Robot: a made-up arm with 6 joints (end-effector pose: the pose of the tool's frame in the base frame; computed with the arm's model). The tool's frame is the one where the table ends. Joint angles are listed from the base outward.
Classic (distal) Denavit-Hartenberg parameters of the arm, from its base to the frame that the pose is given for. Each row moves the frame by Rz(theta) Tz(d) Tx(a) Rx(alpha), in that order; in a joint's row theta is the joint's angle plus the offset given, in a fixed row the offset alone. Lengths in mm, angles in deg.
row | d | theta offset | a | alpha
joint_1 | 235.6 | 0 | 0 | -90
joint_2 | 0 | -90 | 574 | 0
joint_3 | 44.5 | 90 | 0 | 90
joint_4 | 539.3 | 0 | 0 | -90
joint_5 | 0 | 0 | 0 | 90
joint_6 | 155.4 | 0 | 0 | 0
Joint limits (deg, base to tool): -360..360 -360..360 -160..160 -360..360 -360..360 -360..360
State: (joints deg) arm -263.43 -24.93 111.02 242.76 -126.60 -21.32
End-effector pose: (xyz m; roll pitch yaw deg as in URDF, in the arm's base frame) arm -0.1781 0.1884 0.7296 -114.22 -6.88 138.25
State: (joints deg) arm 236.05 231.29 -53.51 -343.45 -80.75 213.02
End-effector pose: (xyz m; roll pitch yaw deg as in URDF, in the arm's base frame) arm 0.1566 0.2311 -0.6815 -102.70 -55.68 140.14
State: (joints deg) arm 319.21 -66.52 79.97 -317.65 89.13 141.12
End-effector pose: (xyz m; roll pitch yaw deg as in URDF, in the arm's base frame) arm -0.1212 0.3016 0.9644 107.78 -59.03 76.84
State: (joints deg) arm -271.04 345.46 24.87 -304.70 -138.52 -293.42
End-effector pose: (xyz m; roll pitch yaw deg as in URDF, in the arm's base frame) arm 0.0378 -0.1266 1.2177 -137.68 -25.13 -108.89
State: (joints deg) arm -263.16 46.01 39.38 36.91 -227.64 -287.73
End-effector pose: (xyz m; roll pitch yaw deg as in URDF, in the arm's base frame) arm -0.2143 0.8339 0.5777 -157.03 -45.70 -149.22
